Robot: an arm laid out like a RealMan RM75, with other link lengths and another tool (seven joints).
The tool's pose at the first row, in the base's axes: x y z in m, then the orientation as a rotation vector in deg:
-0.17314, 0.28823, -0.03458, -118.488, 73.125, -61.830
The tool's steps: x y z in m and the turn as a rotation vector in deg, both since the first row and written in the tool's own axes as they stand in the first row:
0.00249, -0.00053, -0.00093, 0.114, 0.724, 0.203
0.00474, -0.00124, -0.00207, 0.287, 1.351, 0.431
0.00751, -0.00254, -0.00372, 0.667, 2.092, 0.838
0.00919, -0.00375, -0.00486, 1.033, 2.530, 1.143
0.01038, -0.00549, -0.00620, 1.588, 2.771, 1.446
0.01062, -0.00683, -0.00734, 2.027, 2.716, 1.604
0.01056, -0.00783, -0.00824, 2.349, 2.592, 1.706
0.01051, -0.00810, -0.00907, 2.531, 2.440, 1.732
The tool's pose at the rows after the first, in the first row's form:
-0.17299, 0.28625, -0.03273, -118.020, 73.566, -62.633
-0.17299, 0.28457, -0.03072, -117.512, 73.934, -63.335
-0.17296, 0.28270, -0.02779, -116.659, 74.350, -64.174
-0.17284, 0.28175, -0.02563, -115.994, 74.538, -64.698
-0.17273, 0.28148, -0.02315, -115.252, 74.478, -65.069
-0.17292, 0.28188, -0.02143, -114.813, 74.241, -65.112
-0.17315, 0.28239, -0.02020, -114.529, 74.016, -65.053
-0.17370, 0.28257, -0.01955, -114.421, 73.823, -64.940

